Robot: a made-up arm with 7 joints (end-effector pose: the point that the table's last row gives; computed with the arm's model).
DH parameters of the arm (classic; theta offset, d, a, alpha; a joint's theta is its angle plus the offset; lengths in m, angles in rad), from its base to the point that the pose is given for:
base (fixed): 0 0.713 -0.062 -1.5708
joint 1: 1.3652 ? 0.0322 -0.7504
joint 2: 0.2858 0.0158 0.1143 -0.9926
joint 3: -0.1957 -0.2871 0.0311 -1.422
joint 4: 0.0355 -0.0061 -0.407 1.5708
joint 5: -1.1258 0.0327 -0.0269 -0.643
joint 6: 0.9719 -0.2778 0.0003 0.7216
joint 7: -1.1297 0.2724 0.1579 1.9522
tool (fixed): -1.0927 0.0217 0 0
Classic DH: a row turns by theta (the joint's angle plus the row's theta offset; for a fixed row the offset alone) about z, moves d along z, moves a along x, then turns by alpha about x.
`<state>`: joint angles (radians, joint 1 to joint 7).
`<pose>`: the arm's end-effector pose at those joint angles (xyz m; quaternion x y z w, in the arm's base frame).
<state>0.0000 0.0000 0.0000 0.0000 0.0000 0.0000 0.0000</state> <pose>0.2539 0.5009 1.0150 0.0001 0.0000 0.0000 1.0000</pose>
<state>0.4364 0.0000 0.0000 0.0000 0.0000 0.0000 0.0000</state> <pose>0.3520 0.5009 0.8531 0.0001 0.2165 0.0000 0.9763</pose>
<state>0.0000 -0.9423 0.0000 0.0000 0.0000 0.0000 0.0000</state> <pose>-0.1087 0.2138 1.2455 0.3031 -0.3320 0.0632 0.8910</pose>
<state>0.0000 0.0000 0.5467 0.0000 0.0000 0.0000 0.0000</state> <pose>0.2172 0.6931 0.7914 -0.2668 -0.0400 0.0095 0.9629</pose>
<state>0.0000 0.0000 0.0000 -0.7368 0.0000 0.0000 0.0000</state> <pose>0.5727 0.5009 0.8627 0.0001 0.3601 0.0000 0.9329</pose>
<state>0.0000 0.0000 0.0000 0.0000 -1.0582 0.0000 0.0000</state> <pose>0.2539 0.2745 1.2381 0.5048 0.0000 0.0000 0.8632</pose>
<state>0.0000 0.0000 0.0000 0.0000 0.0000 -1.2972 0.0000</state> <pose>0.1536 0.2776 1.2698 0.4835 0.1559 0.3269 0.7969</pose>
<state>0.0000 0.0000 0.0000 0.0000 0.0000 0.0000 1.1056</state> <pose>0.2725 0.4135 0.8737 -0.4326 0.2242 -0.1954 0.8511</pose>
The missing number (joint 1, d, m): 0.1587
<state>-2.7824 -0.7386 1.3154 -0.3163 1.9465 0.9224 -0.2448</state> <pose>-0.4971 0.2247 0.5200 0.0723 -0.0826 0.9889 0.1005</pose>
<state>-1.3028 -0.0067 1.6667 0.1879 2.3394 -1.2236 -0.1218</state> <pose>0.3405 0.2282 0.8232 -0.5912 -0.0863 -0.7828 0.1738</pose>
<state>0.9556 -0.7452 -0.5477 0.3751 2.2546 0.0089 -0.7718</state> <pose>0.0828 0.1880 0.5151 -0.2837 0.1298 0.0993 0.9449</pose>
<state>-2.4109 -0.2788 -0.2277 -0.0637 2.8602 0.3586 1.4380</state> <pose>-0.5148 -0.0894 0.7397 -0.1163 -0.2336 0.8889 0.3764</pose>
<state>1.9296 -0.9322 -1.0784 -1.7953 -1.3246 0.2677 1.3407</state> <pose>0.1921 0.4608 -0.0057 -0.5166 -0.6768 -0.4581 0.2555</pose>
